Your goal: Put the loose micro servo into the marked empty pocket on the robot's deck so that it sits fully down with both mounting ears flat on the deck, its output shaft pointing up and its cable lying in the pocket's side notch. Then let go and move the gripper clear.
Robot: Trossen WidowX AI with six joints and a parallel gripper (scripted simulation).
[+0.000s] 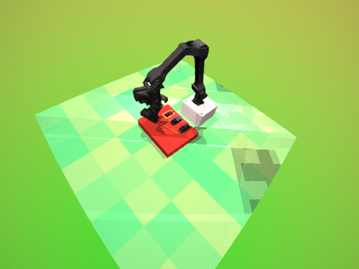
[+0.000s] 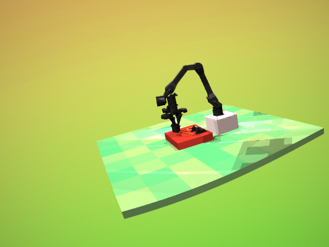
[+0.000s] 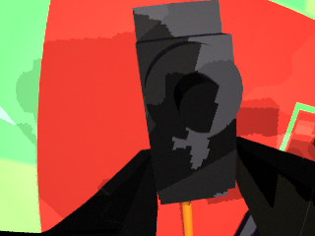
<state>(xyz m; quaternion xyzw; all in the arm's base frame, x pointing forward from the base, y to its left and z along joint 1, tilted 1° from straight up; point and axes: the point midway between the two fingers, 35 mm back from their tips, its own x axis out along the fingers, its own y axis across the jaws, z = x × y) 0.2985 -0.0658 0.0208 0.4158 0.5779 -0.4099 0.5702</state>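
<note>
Now: gripper tip 80 mm to the right of the red deck and 70 mm above it.
</note>
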